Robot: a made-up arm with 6 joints.
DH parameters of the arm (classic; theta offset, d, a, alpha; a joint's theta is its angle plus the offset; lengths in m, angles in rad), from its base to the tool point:
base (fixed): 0 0.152 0 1.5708
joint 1: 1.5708 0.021 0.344 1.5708
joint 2: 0 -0.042 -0.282 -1.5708
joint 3: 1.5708 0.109 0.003 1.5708
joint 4: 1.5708 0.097 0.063 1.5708
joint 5: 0 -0.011 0.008 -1.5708
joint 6: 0.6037 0 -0.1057 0
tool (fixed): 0.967 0.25 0 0
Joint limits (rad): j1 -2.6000..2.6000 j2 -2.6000..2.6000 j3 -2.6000..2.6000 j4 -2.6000..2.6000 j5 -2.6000..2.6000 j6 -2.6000..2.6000
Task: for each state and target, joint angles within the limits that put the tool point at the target. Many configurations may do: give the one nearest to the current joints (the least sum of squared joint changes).
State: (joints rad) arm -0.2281 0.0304 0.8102 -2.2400 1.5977 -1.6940
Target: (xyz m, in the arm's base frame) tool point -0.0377 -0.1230 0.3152
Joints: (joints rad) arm -0.0122 0.7013 1.1667 -1.5378 1.4026 -1.4815
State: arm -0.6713 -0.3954 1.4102 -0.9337 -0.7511 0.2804
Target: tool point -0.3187 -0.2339 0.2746
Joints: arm -0.9976 -0.2126 1.6820 -1.3149 -1.0082 0.4825
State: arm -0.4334 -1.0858 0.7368 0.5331 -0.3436 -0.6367
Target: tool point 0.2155 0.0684 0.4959
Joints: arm -0.7026 -1.8070 0.1375 0.6216 -0.0908 -0.9608
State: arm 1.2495 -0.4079 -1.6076 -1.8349 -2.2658 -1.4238
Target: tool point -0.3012 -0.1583 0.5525
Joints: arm 0.8094 -0.7359 -1.7725 -1.5502 -1.9652 -1.4079
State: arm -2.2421 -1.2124 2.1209 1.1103 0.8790 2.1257
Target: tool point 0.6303 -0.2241 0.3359
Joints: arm -1.9584 -1.6284 1.5252 1.1626 0.3804 2.2110
